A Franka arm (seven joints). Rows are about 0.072 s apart.
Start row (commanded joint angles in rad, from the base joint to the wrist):
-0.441 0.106 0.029 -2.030 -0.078 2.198 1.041
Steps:
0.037 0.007 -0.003 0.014 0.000 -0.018 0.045
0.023 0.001 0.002 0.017 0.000 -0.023 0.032
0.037 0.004 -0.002 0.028 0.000 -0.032 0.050
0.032 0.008 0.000 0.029 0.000 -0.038 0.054
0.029 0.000 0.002 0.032 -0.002 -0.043 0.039
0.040 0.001 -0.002 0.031 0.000 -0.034 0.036
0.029 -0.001 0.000 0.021 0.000 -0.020 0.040
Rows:
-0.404 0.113 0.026 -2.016 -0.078 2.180 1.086
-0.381 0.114 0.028 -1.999 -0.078 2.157 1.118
-0.344 0.118 0.026 -1.971 -0.078 2.125 1.168
-0.312 0.126 0.026 -1.942 -0.078 2.087 1.222
-0.283 0.126 0.028 -1.910 -0.080 2.044 1.261
-0.243 0.127 0.026 -1.879 -0.080 2.010 1.297
-0.214 0.126 0.026 -1.858 -0.080 1.990 1.337

